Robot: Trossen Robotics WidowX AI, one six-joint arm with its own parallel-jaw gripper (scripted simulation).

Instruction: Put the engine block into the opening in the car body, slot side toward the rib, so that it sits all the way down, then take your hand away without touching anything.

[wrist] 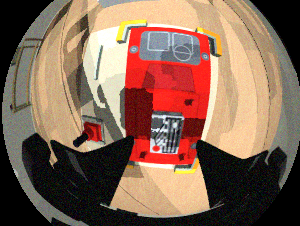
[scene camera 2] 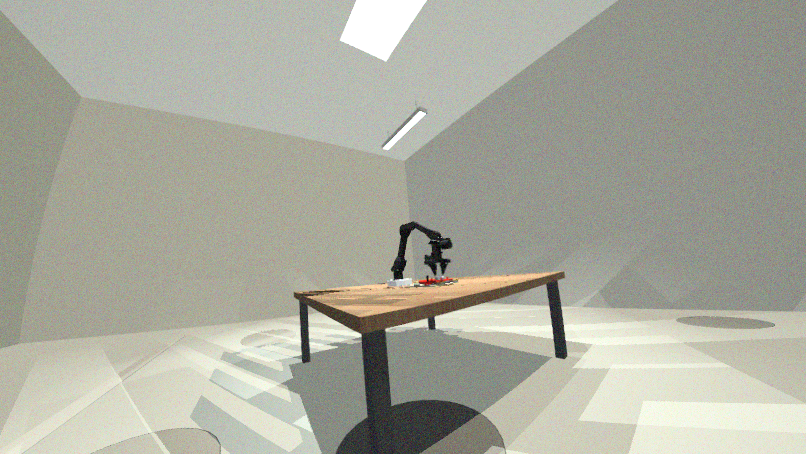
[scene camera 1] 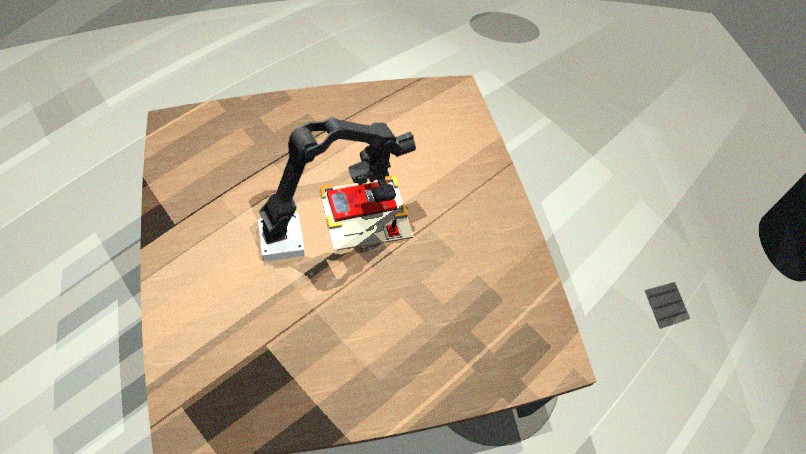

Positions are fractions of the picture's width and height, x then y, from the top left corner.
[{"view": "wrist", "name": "gripper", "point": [0.56, 0.63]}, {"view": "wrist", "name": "red car body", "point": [0.56, 0.31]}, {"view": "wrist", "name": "grey engine block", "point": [0.56, 0.56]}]
